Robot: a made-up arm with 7 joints.
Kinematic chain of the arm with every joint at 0, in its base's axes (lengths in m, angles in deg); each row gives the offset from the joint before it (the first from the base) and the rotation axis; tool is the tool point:
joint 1: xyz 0 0 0.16 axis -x
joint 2: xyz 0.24 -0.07 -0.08 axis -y
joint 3: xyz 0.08 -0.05 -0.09 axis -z
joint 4: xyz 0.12 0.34 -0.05 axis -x
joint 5: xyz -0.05 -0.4 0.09 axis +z
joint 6: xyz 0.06 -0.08 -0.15 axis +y
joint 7: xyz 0 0.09 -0.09 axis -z
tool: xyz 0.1 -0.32 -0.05
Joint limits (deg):
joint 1: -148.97..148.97
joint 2: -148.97..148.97
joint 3: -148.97..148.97
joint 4: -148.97..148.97
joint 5: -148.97..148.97
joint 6: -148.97..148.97
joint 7: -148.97..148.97
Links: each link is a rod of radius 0.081 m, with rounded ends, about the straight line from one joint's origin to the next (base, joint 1, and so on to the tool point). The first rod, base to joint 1, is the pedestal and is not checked.
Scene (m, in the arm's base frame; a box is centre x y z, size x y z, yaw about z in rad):
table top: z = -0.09
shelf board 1: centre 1 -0.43 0.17 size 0.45 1.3 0.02 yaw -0.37
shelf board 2: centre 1 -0.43 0.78 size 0.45 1.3 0.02 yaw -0.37
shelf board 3: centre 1 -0.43 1.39 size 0.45 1.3 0.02 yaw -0.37
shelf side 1: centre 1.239 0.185 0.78 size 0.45 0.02 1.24 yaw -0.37
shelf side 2: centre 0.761 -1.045 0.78 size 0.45 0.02 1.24 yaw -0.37
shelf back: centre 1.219 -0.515 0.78 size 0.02 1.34 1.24 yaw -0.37
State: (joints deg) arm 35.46 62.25 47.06 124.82 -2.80 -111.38 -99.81
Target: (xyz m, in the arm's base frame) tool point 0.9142 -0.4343 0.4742
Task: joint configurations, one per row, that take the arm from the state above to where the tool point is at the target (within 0.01 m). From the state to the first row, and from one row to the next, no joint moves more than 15 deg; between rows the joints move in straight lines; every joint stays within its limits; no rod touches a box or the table.
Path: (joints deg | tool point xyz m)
1: 27.82 56.23 59.06 127.87 -4.83 -107.02 -100.33 | 0.7636 0.3027 0.5712
2: 20.19 50.22 71.06 130.92 -6.86 -102.66 -100.85 | 0.8534 0.0649 0.6330
3: 12.55 44.20 83.06 133.97 -8.89 -98.31 -101.38 | 0.9068 -0.1938 0.5986
4: 4.92 38.18 95.06 137.01 -10.92 -93.95 -101.90 | 0.9142 -0.4343 0.4742

